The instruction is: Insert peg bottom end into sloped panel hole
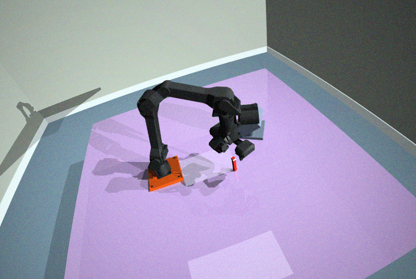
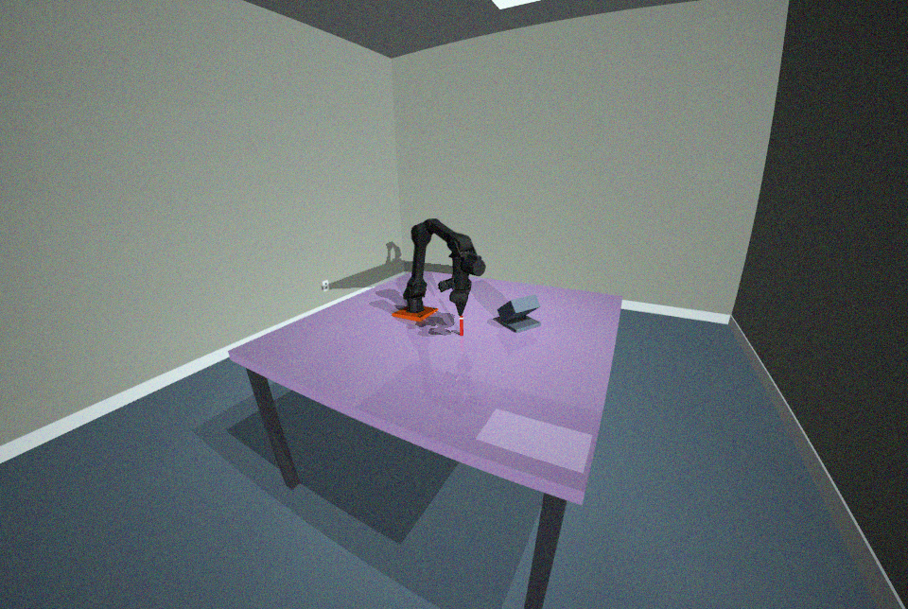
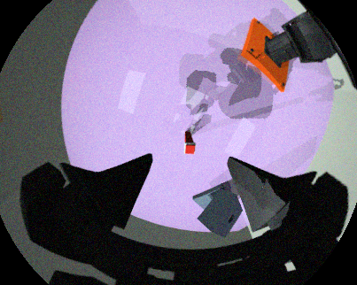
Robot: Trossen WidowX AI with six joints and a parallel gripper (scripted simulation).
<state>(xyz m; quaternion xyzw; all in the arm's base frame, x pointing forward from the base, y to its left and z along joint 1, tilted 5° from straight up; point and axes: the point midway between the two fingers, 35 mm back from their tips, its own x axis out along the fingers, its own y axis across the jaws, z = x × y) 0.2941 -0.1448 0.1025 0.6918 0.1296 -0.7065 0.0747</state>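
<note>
The red peg is 4 cm below my gripper tip. Also, from my gripper tip: grey sloped panel (17 cm ahead, 19 cm to the left, 3 cm below).
</note>
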